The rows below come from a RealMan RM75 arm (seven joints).
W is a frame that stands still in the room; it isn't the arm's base.
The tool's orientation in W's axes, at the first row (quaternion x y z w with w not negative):
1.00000 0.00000 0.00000 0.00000
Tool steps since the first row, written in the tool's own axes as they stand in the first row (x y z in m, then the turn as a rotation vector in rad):
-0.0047 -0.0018 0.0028 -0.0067 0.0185 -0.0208
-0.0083 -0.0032 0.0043 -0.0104 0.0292 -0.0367
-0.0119 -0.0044 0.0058 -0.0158 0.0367 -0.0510
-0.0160 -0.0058 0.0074 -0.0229 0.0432 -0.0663
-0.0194 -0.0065 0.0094 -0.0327 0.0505 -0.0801
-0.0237 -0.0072 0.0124 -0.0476 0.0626 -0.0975
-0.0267 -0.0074 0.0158 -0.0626 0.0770 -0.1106
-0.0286 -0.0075 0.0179 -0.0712 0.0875 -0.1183
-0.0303 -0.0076 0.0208 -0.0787 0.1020 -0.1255
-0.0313 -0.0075 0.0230 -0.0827 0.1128 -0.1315
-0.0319 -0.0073 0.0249 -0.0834 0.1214 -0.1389
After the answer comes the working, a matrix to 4 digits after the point.
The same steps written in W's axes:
-0.0047 0.0018 -0.0028 -0.0067 -0.0185 0.0208
-0.0083 0.0032 -0.0043 -0.0104 -0.0292 0.0367
-0.0119 0.0044 -0.0058 -0.0158 -0.0367 0.0510
-0.0160 0.0058 -0.0074 -0.0229 -0.0432 0.0663
-0.0194 0.0065 -0.0094 -0.0327 -0.0505 0.0801
-0.0237 0.0072 -0.0124 -0.0476 -0.0626 0.0975
-0.0267 0.0074 -0.0158 -0.0626 -0.0770 0.1106
-0.0286 0.0075 -0.0179 -0.0712 -0.0875 0.1183
-0.0303 0.0076 -0.0208 -0.0787 -0.1020 0.1255
-0.0313 0.0075 -0.0230 -0.0827 -0.1128 0.1315
-0.0319 0.0073 -0.0249 -0.0834 -0.1214 0.1389

The tool's axes in the first row as the columns of a matrix, in W's axes (rounded; the answer above uses it unrounded):
1.0000 0.0000 0.0000
0.0000 -1.0000 0.0000
0.0000 0.0000 -1.0000

